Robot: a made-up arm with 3 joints. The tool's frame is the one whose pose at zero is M. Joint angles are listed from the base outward.
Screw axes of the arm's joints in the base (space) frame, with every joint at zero. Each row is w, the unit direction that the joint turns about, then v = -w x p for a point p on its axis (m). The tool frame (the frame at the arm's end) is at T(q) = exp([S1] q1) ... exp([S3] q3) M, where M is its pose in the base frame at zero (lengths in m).
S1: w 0 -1 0 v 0.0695 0 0
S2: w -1 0 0 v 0 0.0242 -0.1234
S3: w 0 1 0 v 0.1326 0 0.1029
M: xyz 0.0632 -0.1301 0.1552 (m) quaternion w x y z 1 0 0 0
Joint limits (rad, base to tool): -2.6..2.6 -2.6..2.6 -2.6..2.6
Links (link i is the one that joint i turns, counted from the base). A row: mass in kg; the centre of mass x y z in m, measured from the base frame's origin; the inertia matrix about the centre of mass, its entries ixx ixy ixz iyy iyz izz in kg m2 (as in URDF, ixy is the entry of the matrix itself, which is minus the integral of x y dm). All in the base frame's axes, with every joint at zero. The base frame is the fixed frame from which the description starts. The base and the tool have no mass.
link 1: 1.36; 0.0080 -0.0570 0.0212; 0.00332 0 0 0.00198 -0.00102 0.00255
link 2: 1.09; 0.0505 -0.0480 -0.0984; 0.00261 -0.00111 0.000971 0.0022 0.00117 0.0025
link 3: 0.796; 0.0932 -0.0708 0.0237; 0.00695 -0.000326 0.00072 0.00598 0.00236 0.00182
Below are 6 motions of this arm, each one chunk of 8 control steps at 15 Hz.
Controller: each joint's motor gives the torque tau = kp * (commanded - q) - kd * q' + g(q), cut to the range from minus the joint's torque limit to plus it. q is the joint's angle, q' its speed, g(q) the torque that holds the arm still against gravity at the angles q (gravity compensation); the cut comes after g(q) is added. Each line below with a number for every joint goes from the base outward.
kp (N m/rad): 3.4 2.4 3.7
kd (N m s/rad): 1 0.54 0.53
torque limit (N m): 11 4.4 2.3
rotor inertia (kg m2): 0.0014 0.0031 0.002
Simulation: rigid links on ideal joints. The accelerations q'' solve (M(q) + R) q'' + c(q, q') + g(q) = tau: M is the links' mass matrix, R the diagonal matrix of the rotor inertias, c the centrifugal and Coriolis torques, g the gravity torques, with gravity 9.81 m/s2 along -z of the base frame. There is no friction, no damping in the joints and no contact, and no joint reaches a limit. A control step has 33 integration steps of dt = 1/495 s. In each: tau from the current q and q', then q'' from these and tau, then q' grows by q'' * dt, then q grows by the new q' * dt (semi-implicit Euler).
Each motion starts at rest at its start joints. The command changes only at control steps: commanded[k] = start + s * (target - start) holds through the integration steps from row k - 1 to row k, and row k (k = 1, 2, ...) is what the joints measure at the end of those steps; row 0 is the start. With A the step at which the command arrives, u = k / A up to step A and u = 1 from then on. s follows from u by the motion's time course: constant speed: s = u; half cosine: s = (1 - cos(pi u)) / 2; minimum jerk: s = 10 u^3 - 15 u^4 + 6 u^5; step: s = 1 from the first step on.
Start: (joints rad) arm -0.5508 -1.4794 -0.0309
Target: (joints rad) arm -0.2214 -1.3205 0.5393
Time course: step
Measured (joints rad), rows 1 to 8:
1: -0.5118 -1.4574 0.0789
2: -0.4554 -1.4282 0.2573
3: -0.4030 -1.4023 0.3987
4: -0.3599 -1.3791 0.4845
5: -0.3263 -1.3601 0.5269
6: -0.3008 -1.3462 0.5435
7: -0.2817 -1.3369 0.5474
8: -0.2673 -1.3310 0.5463

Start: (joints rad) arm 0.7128 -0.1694 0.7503
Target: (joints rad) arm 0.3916 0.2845 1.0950
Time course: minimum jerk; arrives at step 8
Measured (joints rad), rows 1 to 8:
1: 0.7126 -0.1685 0.7513
2: 0.7112 -0.1622 0.7584
3: 0.7057 -0.1432 0.7791
4: 0.6926 -0.1060 0.8182
5: 0.6697 -0.0505 0.8741
6: 0.6371 0.0168 0.9382
7: 0.5971 0.0854 0.9990
8: 0.5536 0.1451 1.0464

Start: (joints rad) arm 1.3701 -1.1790 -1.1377
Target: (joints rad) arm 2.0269 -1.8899 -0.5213
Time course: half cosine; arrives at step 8
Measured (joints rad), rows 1 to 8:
1: 1.3735 -1.1819 -1.1332
2: 1.3875 -1.1960 -1.1132
3: 1.4181 -1.2306 -1.0680
4: 1.4673 -1.2905 -0.9953
5: 1.5330 -1.3737 -0.9007
6: 1.6101 -1.4726 -0.7959
7: 1.6903 -1.5755 -0.6955
8: 1.7640 -1.6689 -0.6143

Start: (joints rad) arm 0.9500 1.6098 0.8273
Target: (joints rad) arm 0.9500 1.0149 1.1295
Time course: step
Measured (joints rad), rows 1 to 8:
1: 0.9459 1.5213 0.8949
2: 0.9462 1.3865 0.9895
3: 0.9497 1.2752 1.0579
4: 0.9523 1.1948 1.0973
5: 0.9532 1.1386 1.1166
6: 0.9529 1.0995 1.1247
7: 0.9521 1.0725 1.1276
8: 0.9512 1.0538 1.1284

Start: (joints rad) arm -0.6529 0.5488 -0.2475
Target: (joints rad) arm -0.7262 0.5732 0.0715
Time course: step
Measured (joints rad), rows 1 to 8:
1: -0.6625 0.5523 -0.1820
2: -0.6757 0.5567 -0.0820
3: -0.6860 0.5606 -0.0056
4: -0.6939 0.5640 0.0397
5: -0.7005 0.5669 0.0622
6: -0.7061 0.5692 0.0712
7: -0.7109 0.5708 0.0737
8: -0.7149 0.5719 0.0736

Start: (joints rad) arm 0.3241 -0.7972 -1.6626
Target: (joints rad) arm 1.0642 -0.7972 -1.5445
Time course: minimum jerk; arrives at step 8
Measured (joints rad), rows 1 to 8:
1: 0.3255 -0.7971 -1.6618
2: 0.3352 -0.7963 -1.6571
3: 0.3632 -0.7946 -1.6451
4: 0.4166 -0.7920 -1.6263
5: 0.4947 -0.7886 -1.6044
6: 0.5887 -0.7851 -1.5843
7: 0.6846 -0.7828 -1.5702
8: 0.7695 -0.7826 -1.5630

